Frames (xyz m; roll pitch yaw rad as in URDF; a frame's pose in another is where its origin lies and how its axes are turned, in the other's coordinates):
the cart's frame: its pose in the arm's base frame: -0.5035 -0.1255 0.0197 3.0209 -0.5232 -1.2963
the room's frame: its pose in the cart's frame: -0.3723 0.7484 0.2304 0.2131 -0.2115 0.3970
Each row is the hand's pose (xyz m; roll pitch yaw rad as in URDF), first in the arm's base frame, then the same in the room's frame.
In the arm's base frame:
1: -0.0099 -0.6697 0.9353 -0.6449 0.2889 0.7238
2: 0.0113 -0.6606 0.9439 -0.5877 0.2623 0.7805
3: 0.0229 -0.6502 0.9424 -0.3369 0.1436 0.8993
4: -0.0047 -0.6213 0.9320 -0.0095 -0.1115 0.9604
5: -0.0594 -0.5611 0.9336 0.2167 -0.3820 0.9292
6: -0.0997 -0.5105 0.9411 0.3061 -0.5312 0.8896
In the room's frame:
1: 0.7237 -1.6372 -0.5697 2.9499 -0.2300 -2.5227
2: 0.7146 -1.6594 -0.5750 2.9995 -0.1823 -2.5611
3: 0.7026 -1.6694 -0.5742 -3.0511 -0.0256 -2.6167
4: 0.6764 -1.6384 -0.5818 -2.7194 0.2318 -2.5661
5: 0.6287 -1.5832 -0.6179 -2.4478 0.4620 -2.4112
6: 0.5896 -1.5441 -0.6523 -2.3172 0.5763 -2.2932

